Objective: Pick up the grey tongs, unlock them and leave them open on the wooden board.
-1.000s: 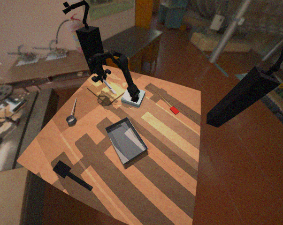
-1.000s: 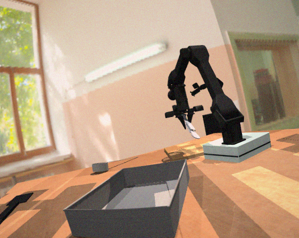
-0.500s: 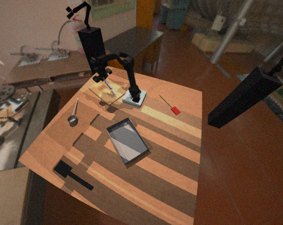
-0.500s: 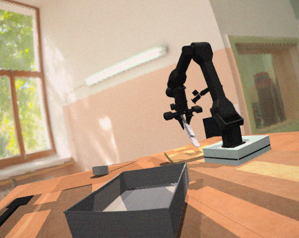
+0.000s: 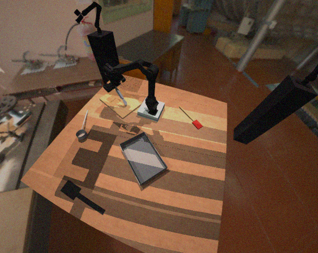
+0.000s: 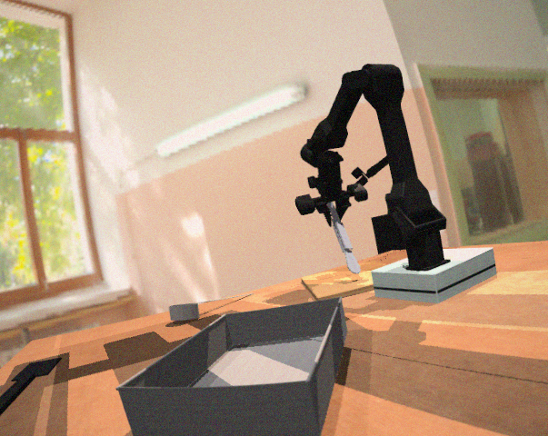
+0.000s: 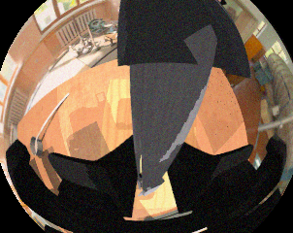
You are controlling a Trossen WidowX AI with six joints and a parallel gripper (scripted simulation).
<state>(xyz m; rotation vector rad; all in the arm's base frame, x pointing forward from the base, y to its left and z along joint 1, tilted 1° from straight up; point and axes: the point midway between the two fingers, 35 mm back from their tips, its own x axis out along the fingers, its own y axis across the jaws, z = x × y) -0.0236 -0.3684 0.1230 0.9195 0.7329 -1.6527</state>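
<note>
The wooden board lies 15 cm below my gripper tip and 3 cm to the left of it. From my gripper tip the other things lie so: black spatula (78 cm ahead, 22 cm to the left, 15 cm below); grey roasting tin (47 cm to the left, 40 cm ahead, 13 cm below).
</note>
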